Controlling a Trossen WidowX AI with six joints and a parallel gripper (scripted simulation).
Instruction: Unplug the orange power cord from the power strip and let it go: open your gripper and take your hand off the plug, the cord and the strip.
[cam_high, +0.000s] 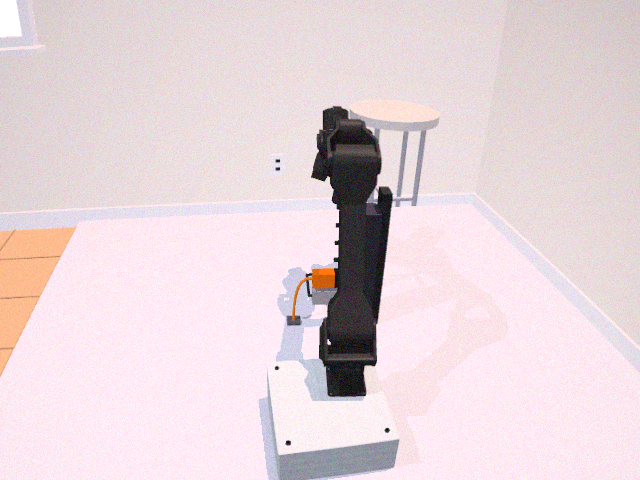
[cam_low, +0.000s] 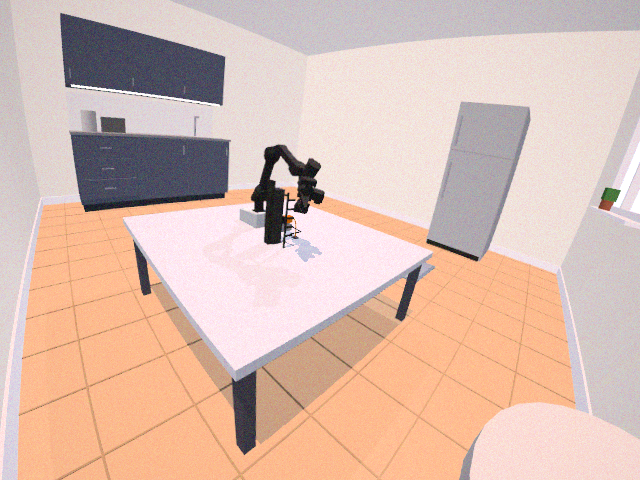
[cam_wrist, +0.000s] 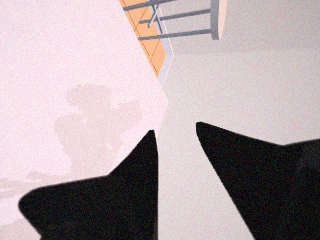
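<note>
The orange plug lies 27 cm behind my gripper tip, 12 cm below it and 9 cm to the left of it.
</note>
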